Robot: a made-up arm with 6 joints.
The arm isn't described. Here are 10 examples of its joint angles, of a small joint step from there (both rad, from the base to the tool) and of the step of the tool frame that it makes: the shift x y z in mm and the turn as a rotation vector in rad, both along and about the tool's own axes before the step.
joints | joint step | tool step
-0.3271 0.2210 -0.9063 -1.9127 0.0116 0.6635 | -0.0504 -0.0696 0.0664 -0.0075 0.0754 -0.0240 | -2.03 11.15 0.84 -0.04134 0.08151 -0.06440
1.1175 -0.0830 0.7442 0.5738 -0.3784 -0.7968 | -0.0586 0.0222 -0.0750 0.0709 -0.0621 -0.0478 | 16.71 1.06 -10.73 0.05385 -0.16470 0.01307
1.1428 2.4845 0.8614 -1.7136 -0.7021 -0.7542 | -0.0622 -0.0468 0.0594 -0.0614 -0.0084 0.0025 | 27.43 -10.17 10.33 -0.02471 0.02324 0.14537
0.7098 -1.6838 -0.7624 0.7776 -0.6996 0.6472 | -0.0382 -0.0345 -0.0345 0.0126 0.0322 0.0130 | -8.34 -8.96 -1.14 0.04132 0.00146 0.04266
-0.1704 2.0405 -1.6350 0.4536 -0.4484 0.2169 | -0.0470 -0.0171 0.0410 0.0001 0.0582 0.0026 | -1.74 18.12 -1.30 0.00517 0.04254 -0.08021
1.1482 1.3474 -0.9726 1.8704 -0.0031 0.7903 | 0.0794 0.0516 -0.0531 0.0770 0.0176 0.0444 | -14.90 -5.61 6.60 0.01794 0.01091 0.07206
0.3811 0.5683 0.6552 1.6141 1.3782 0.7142 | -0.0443 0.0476 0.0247 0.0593 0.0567 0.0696 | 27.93 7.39 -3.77 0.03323 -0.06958 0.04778
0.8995 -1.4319 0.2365 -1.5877 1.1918 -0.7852 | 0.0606 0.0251 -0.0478 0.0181 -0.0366 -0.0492 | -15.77 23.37 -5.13 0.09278 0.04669 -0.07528
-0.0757 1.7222 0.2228 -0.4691 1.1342 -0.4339 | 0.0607 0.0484 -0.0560 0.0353 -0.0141 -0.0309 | -22.68 9.58 1.42 0.02321 0.08077 -0.07213
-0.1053 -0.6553 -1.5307 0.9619 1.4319 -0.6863 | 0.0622 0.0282 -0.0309 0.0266 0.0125 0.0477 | -17.96 3.37 -3.59 0.00804 0.04563 0.02045
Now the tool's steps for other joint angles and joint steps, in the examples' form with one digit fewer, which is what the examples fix.
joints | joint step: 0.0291 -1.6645 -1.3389 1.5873 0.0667 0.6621 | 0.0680 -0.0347 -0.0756 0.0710 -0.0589 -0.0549
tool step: 20.8 -18.4 -54.1 -0.1184 -0.1730 -0.0297
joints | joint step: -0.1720 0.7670 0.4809 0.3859 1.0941 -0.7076 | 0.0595 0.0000 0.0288 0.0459 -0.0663 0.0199
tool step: -16.9 16.8 -2.6 0.0929 0.0351 0.0621
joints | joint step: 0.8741 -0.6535 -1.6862 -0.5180 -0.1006 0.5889 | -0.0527 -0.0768 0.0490 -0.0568 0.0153 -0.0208
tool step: -4.3 -15.2 -1.8 -0.0342 0.0044 0.0198
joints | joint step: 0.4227 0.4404 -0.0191 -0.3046 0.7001 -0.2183 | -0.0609 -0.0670 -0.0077 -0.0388 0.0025 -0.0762
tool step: 8.0 -22.2 11.0 -0.1058 -0.0231 -0.0890
